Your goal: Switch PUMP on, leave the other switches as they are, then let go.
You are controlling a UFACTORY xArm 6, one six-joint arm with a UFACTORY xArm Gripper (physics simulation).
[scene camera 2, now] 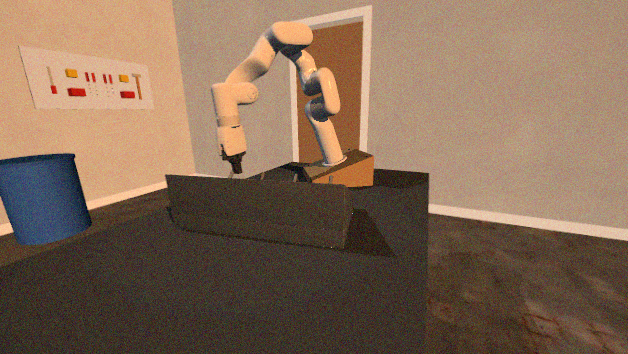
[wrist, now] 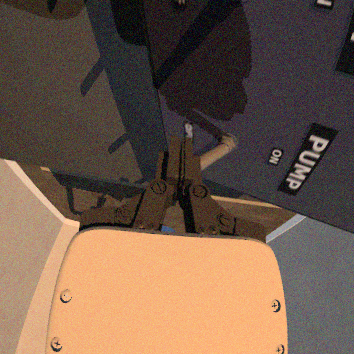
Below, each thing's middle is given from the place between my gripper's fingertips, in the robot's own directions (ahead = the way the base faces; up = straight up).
Now: the dark switch panel (scene camera 2: 318,214) 100 mm ahead of my hand, 170 mm to the left of it and 40 mm below it.
